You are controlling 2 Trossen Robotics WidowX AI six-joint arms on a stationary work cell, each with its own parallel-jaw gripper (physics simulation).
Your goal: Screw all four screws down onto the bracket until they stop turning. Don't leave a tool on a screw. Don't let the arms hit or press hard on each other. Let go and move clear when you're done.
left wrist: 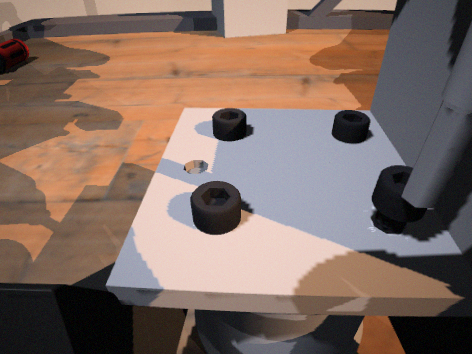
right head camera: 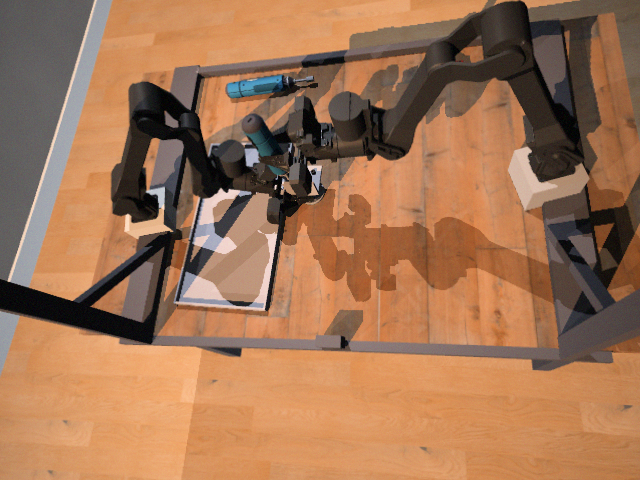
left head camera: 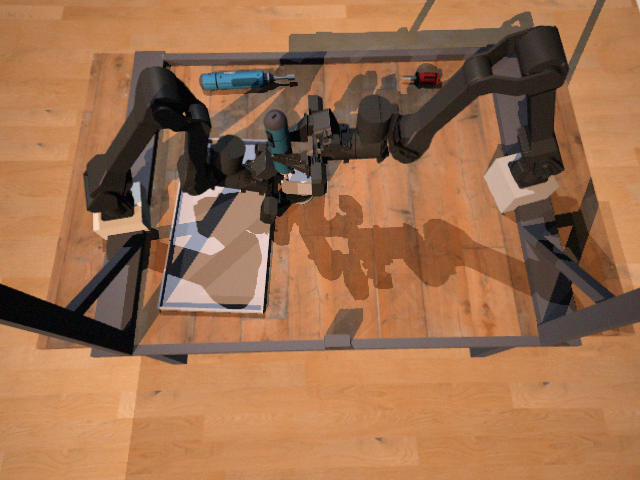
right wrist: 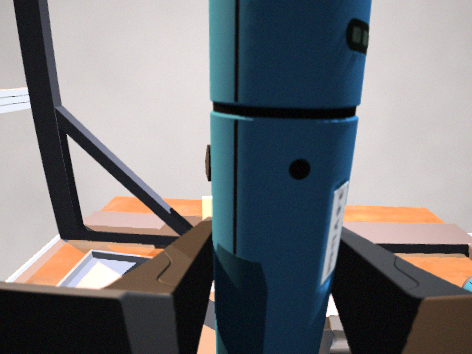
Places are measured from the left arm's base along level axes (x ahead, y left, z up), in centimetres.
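Where they show: left gripper, fingertip midpoint: (left wrist: 278, 226); right gripper, fingertip midpoint: (right head camera: 259, 149) (left head camera: 270, 147) (right wrist: 268, 228); left arm's base, origin of the base link: (right head camera: 145, 209) (left head camera: 117, 205); right arm's base, origin of the base link: (right head camera: 550, 164) (left head camera: 527, 172).
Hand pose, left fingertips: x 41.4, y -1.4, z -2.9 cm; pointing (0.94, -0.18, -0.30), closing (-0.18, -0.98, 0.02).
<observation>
Things, the pixels of their top centre, and the offset from my left fingertips.
- far-left screw, middle of its top: (left wrist: 229, 114) dx +0.6, dy +1.6, dz +4.4 cm
- far-right screw, middle of its top: (left wrist: 352, 116) dx -0.2, dy -1.8, dz +4.4 cm
- near-left screw, middle of its top: (left wrist: 215, 195) dx -2.9, dy +2.4, dz +4.4 cm
- near-right screw, middle of its top: (left wrist: 407, 178) dx -3.7, dy -1.1, dz +4.9 cm
- blue power screwdriver, middle of its top: (left head camera: 275, 115) (right head camera: 251, 119) dx -4.6, dy -1.1, dz +28.9 cm
- second blue screwdriver, middle of its top: (left head camera: 246, 74) (right head camera: 266, 79) dx -9.6, dy +33.1, dz +1.3 cm
- short red screwdriver, middle of its top: (left head camera: 420, 74) dx +33.6, dy +25.8, dz +0.1 cm
- white tray, middle of its top: (left head camera: 221, 218) (right head camera: 235, 219) dx -20.2, dy -3.7, dz -1.2 cm
The pale bracket plate (left head camera: 298, 187) (left wrist: 295, 165) carries the screws. In the left wrist view, the far-left screw (left wrist: 229, 124), far-right screw (left wrist: 351, 126) and near-left screw (left wrist: 216, 207) have their heads down near the plate. The near-right screw (left wrist: 391, 192) stands raised with thread showing; the tool's grey tip is at its right side, and whether it sits in the socket is unclear. My left gripper (left wrist: 250, 325) is shut on the bracket. My right gripper (right wrist: 268, 228) is shut on a blue power screwdriver (left head camera: 277, 131) (right head camera: 261, 135) (right wrist: 285, 150), tilted over the bracket.
A second blue screwdriver (left head camera: 232, 80) (right head camera: 258, 86) lies near the back rail. A short red screwdriver (left head camera: 428, 78) (left wrist: 14, 52) lies at the back right. A white tray (left head camera: 211, 310) (right head camera: 222, 306) lies below the left arm. Both grippers are close together around the bracket.
</observation>
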